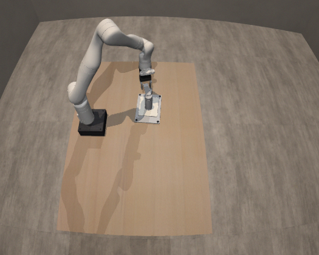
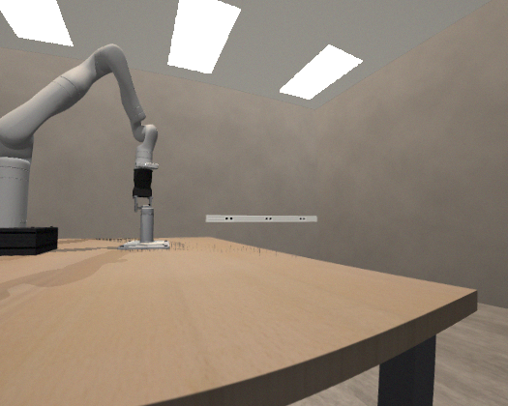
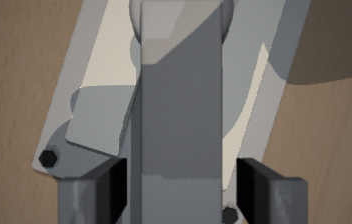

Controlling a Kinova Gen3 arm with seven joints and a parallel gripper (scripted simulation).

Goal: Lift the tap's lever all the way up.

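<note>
Now: hand 1 cm short of the tap lever and 3 cm to the left of it. From my hand the other things lie so: tap 1 cm ahead, 5 cm to the right, 4 cm below.
</note>
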